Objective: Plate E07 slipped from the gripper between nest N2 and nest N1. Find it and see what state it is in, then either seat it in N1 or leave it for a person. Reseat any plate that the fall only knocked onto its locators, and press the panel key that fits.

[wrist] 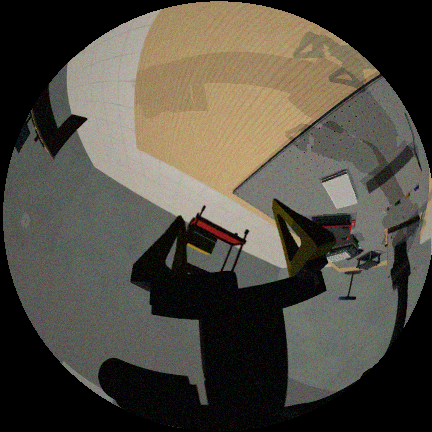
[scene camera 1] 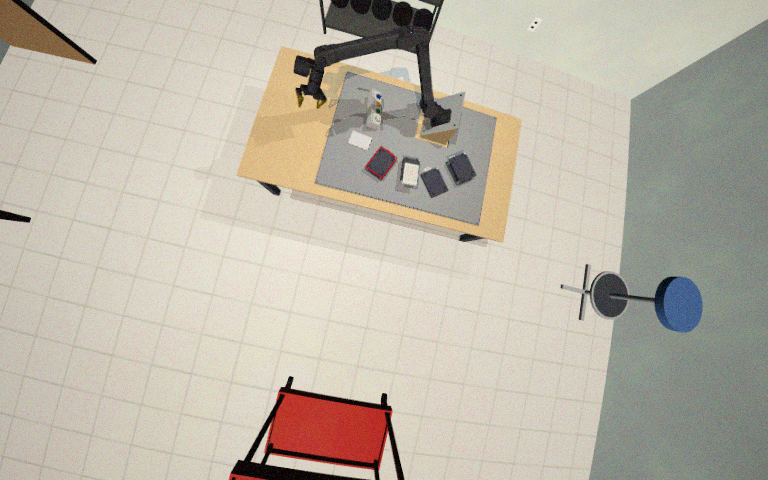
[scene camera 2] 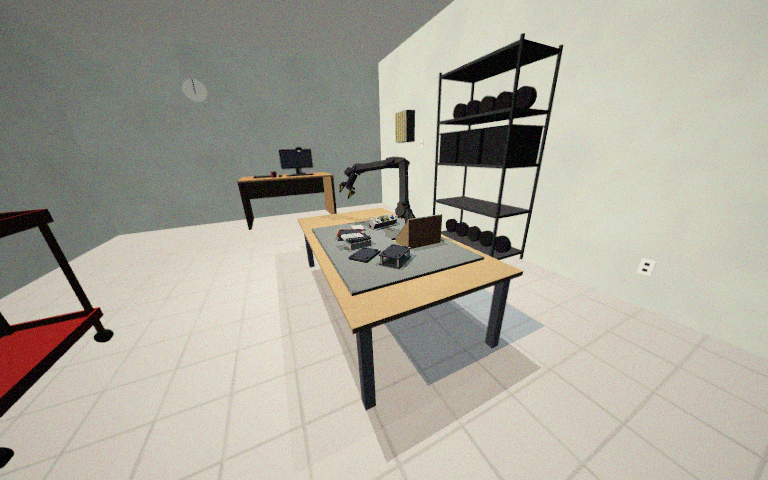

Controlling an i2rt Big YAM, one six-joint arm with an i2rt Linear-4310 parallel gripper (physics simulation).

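Places are measured from the arm's base along level axes (x ahead, y left, z up), in centimetres.
Where they show: gripper, between the fingertips: point(wrist: 227, 210) point(scene camera 1: 308, 107) point(scene camera 2: 343, 195); arm's base, origin of its link: point(scene camera 1: 441, 118) point(scene camera 2: 413, 226).
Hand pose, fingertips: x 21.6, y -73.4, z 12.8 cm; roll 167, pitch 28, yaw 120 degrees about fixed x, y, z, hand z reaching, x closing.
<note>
Things, the pixels of their centre, and the offset from my fingertips. "spot": a spot on its surface instead. Level surfaces: height alone.
- white flat piece, middle of its body: point(wrist: 341, 191) point(scene camera 1: 360, 140) dx -0.4, dy +27.6, dz -22.3 cm
- dark piece with a red rim, a spot on its surface: point(scene camera 1: 381, 163) spot: dx +12.5, dy +43.0, dz -19.0 cm
- white-topped block, middle of its body: point(wrist: 337, 255) point(scene camera 1: 410, 174) point(scene camera 2: 352, 236) dx +16.3, dy +61.0, dz -16.2 cm
- low dark flat piece, a spot on its surface: point(scene camera 2: 364, 254) point(scene camera 1: 436, 183) spot: dx +16.3, dy +79.2, dz -21.5 cm
- dark-topped raised unit, middle of its body: point(scene camera 2: 395, 254) point(scene camera 1: 461, 168) point(wrist: 368, 261) dx +3.6, dy +92.8, dz -19.5 cm
- key panel, middle of its body: point(wrist: 398, 186) point(scene camera 1: 374, 109) point(scene camera 2: 383, 221) dx -20.8, dy +32.2, dz -18.8 cm
- wooden table, height of its surface: dz -24.2 cm
My gripper point(scene camera 1: 310, 105) point(scene camera 2: 346, 192) point(wrist: 227, 210) is open and empty, high over the table's left part in scene camera 1. On the grey mat are a white flat piece point(scene camera 1: 360, 139) point(wrist: 340, 190), a dark piece with a red rim point(scene camera 1: 381, 163), a white-topped block point(scene camera 1: 410, 172) on a dark base, a low dark flat piece point(scene camera 1: 434, 182) point(scene camera 2: 364, 254), and a dark-topped raised unit point(scene camera 1: 461, 168) point(scene camera 2: 394, 253). The key panel point(scene camera 1: 374, 120) point(scene camera 2: 382, 222) has coloured keys. No labels are readable, so I cannot tell which piece is E07, N1 or N2, or how any plate is seated.
An upright brown board point(scene camera 2: 424, 230) stands on the mat near the arm's base. The wooden table point(scene camera 1: 271, 152) point(scene camera 2: 436, 291) carries the mat. A black shelf rack point(scene camera 2: 501, 189) stands behind. A red cart point(scene camera 1: 328, 427) and a blue-topped stool point(scene camera 1: 682, 304) stand apart from the table.
</note>
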